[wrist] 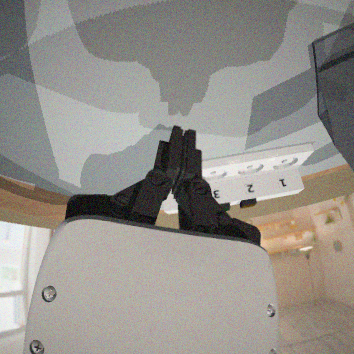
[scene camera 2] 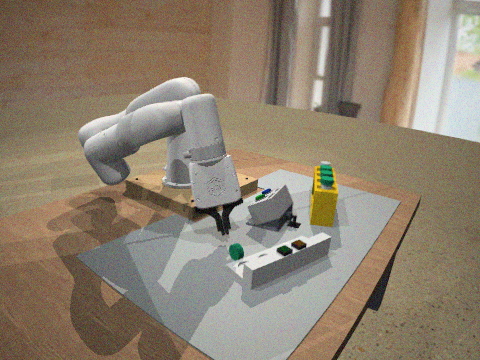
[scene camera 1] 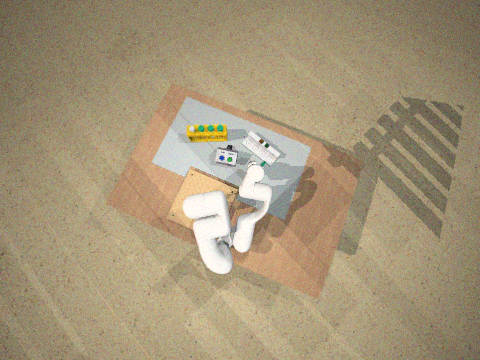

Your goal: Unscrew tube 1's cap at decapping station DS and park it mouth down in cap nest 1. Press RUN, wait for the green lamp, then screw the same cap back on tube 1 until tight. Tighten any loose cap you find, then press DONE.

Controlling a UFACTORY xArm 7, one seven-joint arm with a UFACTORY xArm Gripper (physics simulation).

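Frame: origin at the arm's base, x ahead, y left, z up, level; millimetres.
Where they show: gripper, fingertip midpoint: (wrist: 178, 141) (scene camera 2: 225, 233); arm's base, origin of the base link: (scene camera 2: 183, 181).
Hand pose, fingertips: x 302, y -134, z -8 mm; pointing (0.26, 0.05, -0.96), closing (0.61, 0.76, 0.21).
Observation:
Things, the pixels of their top centre, and the offset from my fingertips. "*": a spot on its surface instead. Level surfaces: height alone.
- green cap, middle of its top: (scene camera 2: 236, 244) (scene camera 1: 263, 163) 62 mm ahead, 32 mm right, 9 mm up
- white cap nest strip, surface spot: (wrist: 266, 185) * 163 mm ahead, 70 mm left, 5 mm up
- yellow rack, middle of its top: (scene camera 2: 325, 175) (scene camera 1: 206, 129) 68 mm ahead, 335 mm left, 78 mm up
- whitish top, its level: 94 mm up
- grey button box, middle of its top: (scene camera 2: 272, 189) (scene camera 1: 226, 153) 0 mm ahead, 174 mm left, 59 mm up
- small black fixture, surface spot: (scene camera 2: 294, 221) (scene camera 1: 230, 146) * 67 mm ahead, 189 mm left, 14 mm down
- dark green square, surface spot: (scene camera 2: 284, 250) (scene camera 1: 268, 145) * 163 mm ahead, 9 mm right, 28 mm up
- brown square, surface spot: (scene camera 2: 298, 244) (scene camera 1: 262, 141) * 170 mm ahead, 30 mm left, 28 mm up
My gripper (scene camera 2: 225, 233) (wrist: 178, 141) is shut and empty, its fingertips together above the mat. A green cap (scene camera 1: 263, 163) (scene camera 2: 236, 251) stands on its edge at the near-arm end of the white cap nest strip (scene camera 2: 280, 270) (wrist: 266, 185), just beyond the fingers; it does not show in the wrist view. Nests 1, 2 and 3 look empty in the wrist view. The yellow rack (scene camera 1: 207, 137) (scene camera 2: 323, 207) holds tubes, several with green tops and one with a whitish top (scene camera 1: 192, 129) (scene camera 2: 325, 163). Tube numbers are not readable.
A grey button box (scene camera 1: 226, 156) (scene camera 2: 270, 206) with blue and green buttons stands between rack and arm base, a small black fixture (scene camera 1: 230, 148) (scene camera 2: 294, 221) beside it. The nest strip carries a dark green square (scene camera 1: 267, 145) (scene camera 2: 284, 250) and a brown square (scene camera 1: 261, 141) (scene camera 2: 298, 244).

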